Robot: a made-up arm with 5 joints. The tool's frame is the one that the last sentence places.
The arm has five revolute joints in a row. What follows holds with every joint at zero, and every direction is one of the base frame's.
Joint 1 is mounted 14.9 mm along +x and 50.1 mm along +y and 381.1 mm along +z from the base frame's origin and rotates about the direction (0.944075, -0.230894, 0.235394).
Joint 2 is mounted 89.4 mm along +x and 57.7 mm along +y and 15.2 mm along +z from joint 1 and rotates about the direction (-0.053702, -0.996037, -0.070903).
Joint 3 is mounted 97.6 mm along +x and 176.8 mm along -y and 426.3 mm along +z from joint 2 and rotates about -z.
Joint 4 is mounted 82.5 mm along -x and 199.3 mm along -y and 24 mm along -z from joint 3 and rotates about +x.
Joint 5 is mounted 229.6 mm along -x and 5.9 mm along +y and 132.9 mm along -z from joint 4 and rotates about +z.
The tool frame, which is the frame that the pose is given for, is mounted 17.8 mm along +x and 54.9 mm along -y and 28.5 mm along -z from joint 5; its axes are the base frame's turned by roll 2.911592, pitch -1.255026 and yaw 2.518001 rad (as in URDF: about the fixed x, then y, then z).
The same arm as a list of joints. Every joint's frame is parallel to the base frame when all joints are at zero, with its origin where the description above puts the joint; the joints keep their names.
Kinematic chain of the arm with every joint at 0, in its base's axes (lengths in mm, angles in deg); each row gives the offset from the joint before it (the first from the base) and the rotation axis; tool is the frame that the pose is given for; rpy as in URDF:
joint 1: xyz 14.9 50.1 381.1 axis 0.944075 -0.230894 0.235394
joint 2: xyz 89.4 57.7 15.2 axis -0.053702 -0.996037 -0.070903
joint 3: xyz 97.6 -176.8 426.3 axis -z
joint 4: xyz -82.5 -199.3 -24 axis +x
joint 5: xyz -229.6 5.9 -132.9 axis +z
tool: xyz 17.8 -54.9 -28.5 rpy 166.82 -71.91 144.27

